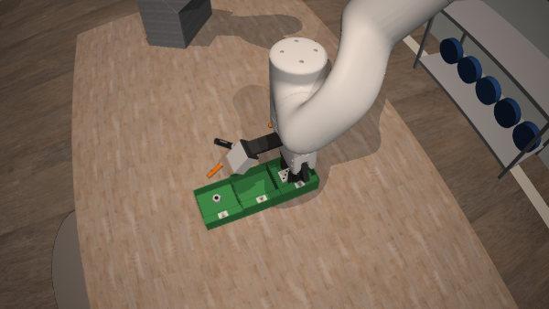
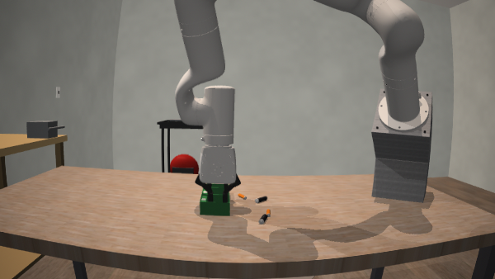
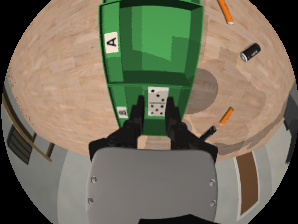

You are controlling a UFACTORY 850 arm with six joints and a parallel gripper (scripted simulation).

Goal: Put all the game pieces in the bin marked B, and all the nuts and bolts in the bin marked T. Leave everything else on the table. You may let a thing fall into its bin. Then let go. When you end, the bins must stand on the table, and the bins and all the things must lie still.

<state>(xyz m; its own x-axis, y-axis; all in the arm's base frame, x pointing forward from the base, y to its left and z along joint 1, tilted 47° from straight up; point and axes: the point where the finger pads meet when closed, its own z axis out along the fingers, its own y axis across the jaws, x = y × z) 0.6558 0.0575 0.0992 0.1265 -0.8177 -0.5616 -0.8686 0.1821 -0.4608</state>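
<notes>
Right now my hand is 2 cm above the white domino. Also, from my hand: orange battery: 6 cm behind, 16 cm to the right, 3 cm below; grey nut: 2 cm ahead, 17 cm to the right, 3 cm below; green three-compartment bin row: 2 cm ahead, 8 cm to the right, 2 cm below.
</notes>
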